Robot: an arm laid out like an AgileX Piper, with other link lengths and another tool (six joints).
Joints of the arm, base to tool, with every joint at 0 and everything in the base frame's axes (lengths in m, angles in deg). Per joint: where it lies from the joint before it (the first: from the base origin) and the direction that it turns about. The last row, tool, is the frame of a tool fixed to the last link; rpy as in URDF.
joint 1: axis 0 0 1 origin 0 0 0.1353
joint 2: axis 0 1 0 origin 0 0 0
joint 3: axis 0 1 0 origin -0.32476 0 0.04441
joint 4: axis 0.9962 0 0.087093 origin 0.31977 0 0.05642
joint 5: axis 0 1 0 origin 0 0 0
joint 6: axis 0.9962 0 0.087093 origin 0.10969 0 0.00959
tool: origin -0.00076 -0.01 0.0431 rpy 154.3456 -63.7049 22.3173
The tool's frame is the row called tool.
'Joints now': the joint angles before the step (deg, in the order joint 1, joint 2, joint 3, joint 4, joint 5, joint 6). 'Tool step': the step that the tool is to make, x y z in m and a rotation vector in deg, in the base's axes. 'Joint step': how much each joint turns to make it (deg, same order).
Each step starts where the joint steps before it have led.
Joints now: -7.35, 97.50, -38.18, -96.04, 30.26, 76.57
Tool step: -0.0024, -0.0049, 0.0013, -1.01, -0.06, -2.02
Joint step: -0.17, -0.01, 0.00, 0.93, 1.89, 0.00
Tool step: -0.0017, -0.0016, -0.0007, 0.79, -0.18, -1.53
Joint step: 0.01, 0.00, 0.01, 1.62, 0.25, 0.12
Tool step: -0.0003, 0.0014, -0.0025, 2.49, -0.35, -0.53
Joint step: 0.00, 0.01, 0.00, 1.72, -1.73, 0.20
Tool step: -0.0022, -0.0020, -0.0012, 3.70, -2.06, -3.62
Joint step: -0.01, 0.00, -0.06, 2.64, -1.08, 3.00
